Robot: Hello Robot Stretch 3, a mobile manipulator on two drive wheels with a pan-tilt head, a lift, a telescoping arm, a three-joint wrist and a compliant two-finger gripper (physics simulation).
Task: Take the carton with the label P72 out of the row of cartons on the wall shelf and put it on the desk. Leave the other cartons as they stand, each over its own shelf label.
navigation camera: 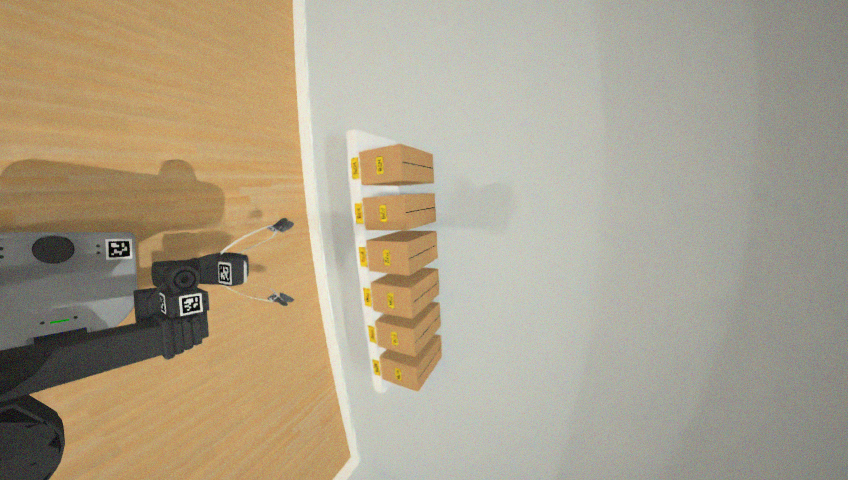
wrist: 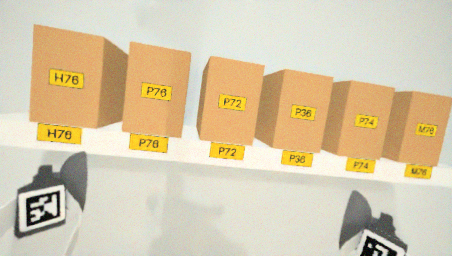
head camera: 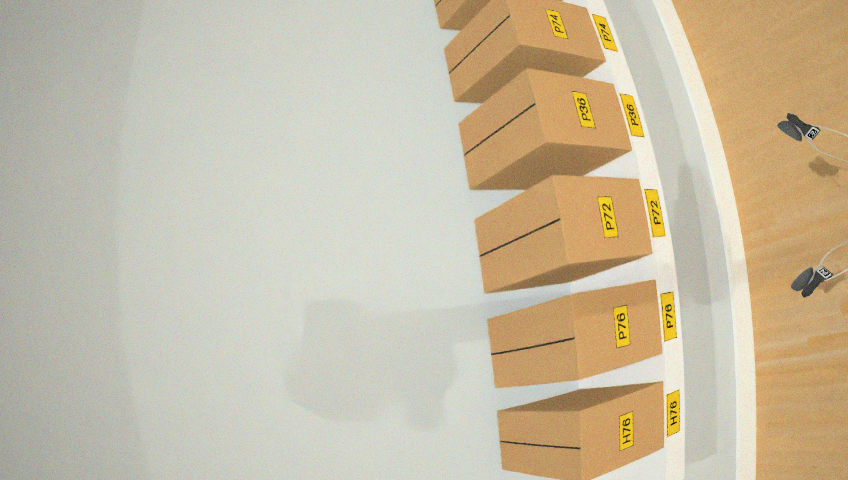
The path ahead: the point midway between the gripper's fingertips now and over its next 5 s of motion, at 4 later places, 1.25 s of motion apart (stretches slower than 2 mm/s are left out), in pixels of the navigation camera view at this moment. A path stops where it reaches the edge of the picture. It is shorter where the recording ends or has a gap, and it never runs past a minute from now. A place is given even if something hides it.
My gripper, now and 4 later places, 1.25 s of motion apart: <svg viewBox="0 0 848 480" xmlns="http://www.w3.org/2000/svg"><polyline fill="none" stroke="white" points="292,261 337,259 356,254 208,251 181,266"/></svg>
